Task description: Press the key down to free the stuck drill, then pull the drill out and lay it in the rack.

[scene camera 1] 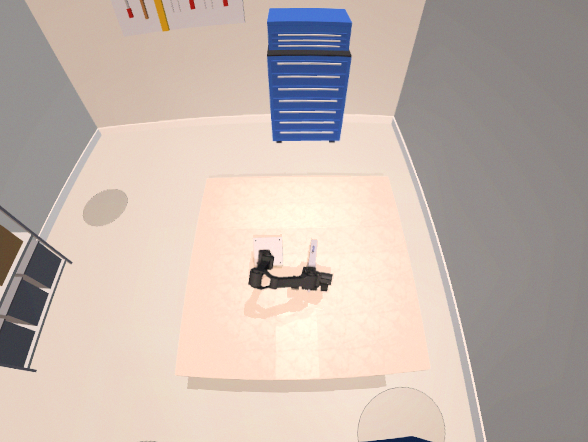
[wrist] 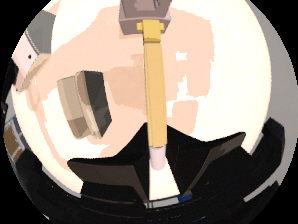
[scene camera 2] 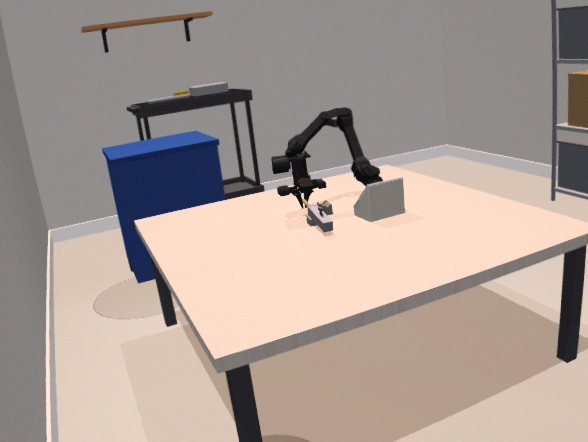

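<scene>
My gripper, visible in the wrist view too, is carrying a yellow drill.
</scene>
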